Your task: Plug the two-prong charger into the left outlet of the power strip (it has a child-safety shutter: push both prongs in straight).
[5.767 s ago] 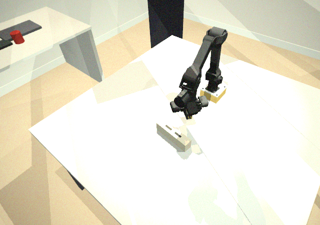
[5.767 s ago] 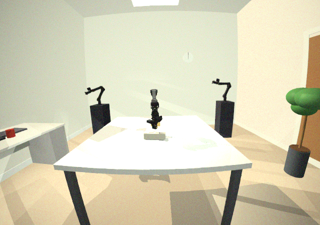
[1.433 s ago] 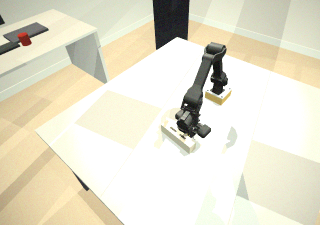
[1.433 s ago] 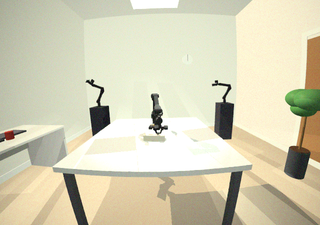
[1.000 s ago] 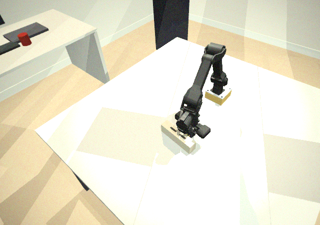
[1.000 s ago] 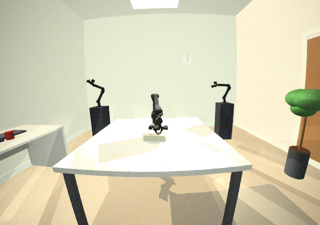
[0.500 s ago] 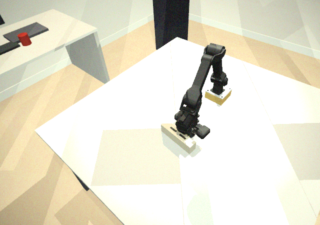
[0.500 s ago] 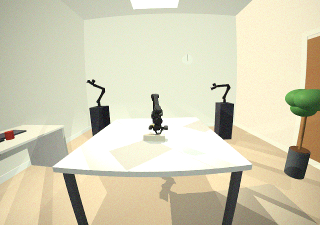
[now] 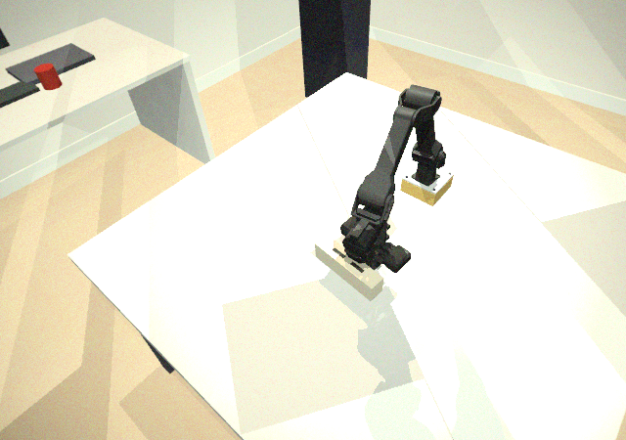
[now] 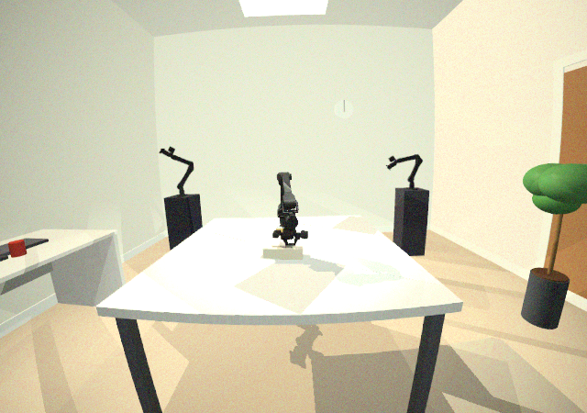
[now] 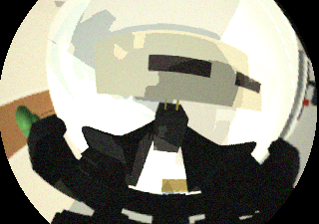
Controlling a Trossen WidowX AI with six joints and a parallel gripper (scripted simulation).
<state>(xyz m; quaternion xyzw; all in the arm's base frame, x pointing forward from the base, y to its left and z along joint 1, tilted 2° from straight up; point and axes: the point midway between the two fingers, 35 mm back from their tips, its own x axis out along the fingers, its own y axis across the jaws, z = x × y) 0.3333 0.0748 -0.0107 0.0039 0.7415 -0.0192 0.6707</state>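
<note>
My gripper tip is 2 cm short of the dark two-prong charger and 1 cm below it.
</note>
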